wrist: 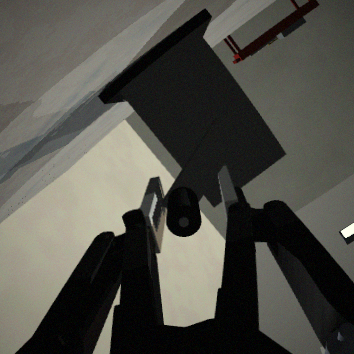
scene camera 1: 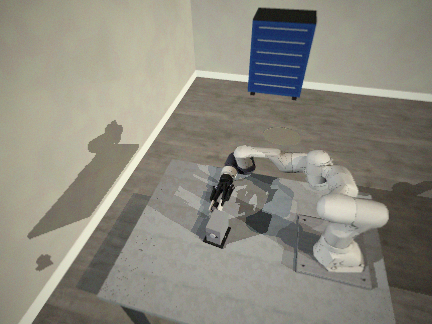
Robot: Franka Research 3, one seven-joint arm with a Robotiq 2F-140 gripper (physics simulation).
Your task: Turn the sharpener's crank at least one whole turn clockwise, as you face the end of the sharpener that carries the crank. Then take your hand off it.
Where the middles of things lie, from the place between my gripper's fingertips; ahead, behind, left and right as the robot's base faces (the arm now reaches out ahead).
The black handle (wrist: pixel 182 201) is 40 mm to the right of my hand. The rest, counted from my hand: sharpener (wrist: pixel 177 88) 30 mm behind, 40 mm to the left, 40 mm below.
